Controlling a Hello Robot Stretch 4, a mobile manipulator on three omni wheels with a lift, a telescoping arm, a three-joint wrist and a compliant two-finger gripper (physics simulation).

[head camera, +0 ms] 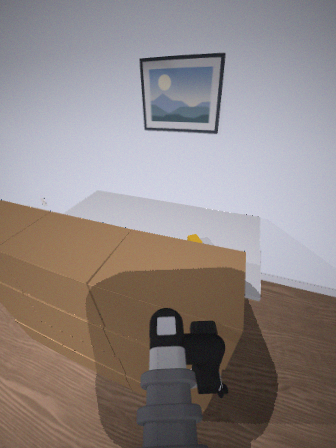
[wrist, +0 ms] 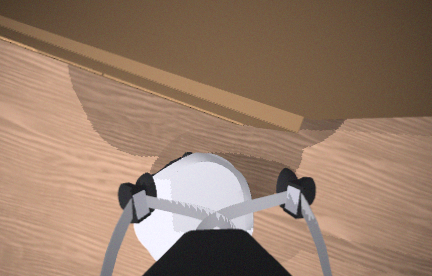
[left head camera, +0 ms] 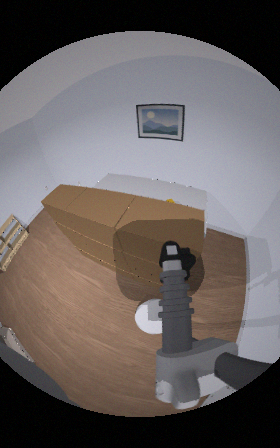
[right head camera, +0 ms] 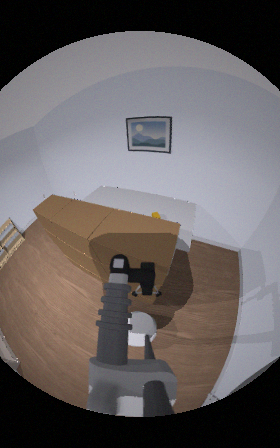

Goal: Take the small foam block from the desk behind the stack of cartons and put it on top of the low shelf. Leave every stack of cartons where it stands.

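Frame: origin at the robot's base, x ahead, y left, z up, level; centimetres.
Seen in the pictures: gripper, fingertip midpoint: (wrist: 216, 186); robot's base, origin of the base link: (wrist: 198, 202) (left head camera: 153, 315) (right head camera: 137, 327).
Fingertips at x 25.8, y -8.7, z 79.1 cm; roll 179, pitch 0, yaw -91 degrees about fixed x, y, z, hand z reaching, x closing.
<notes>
Offsets run from my fingertips to a thing's top centre. Level surfaces: height alone.
The small yellow foam block @[dx +78.8, dy -10.7, dz -5.3 cm] (head camera: 194, 238) (left head camera: 170, 201) (right head camera: 156, 215) lies on the light grey desk @[dz -9.9 cm] (head camera: 150, 207) (left head camera: 145, 185) (right head camera: 135, 195), partly hidden behind the near stack. The brown cartons @[dx +43.8, dy +47.7, dz +26.2 cm] (head camera: 45, 250) (left head camera: 95, 215) (right head camera: 75, 220) (wrist: 280, 50) stand in a row in front of the desk. My gripper (right head camera: 147, 294) (wrist: 216, 186) is open and empty, pointing down on the near side of the cartons, close to their right end. Its fingers are mostly hidden in the head and left head views. I cannot identify the low shelf with certainty.
My round white base (left head camera: 147, 317) (right head camera: 141, 327) shows on the wooden floor below the gripper. A slatted wooden object (left head camera: 14, 241) (right head camera: 9, 241) stands at the far left. A pale object (left head camera: 16, 342) shows at the lower left. A framed picture (head camera: 181, 95) hangs on the wall behind the desk.
</notes>
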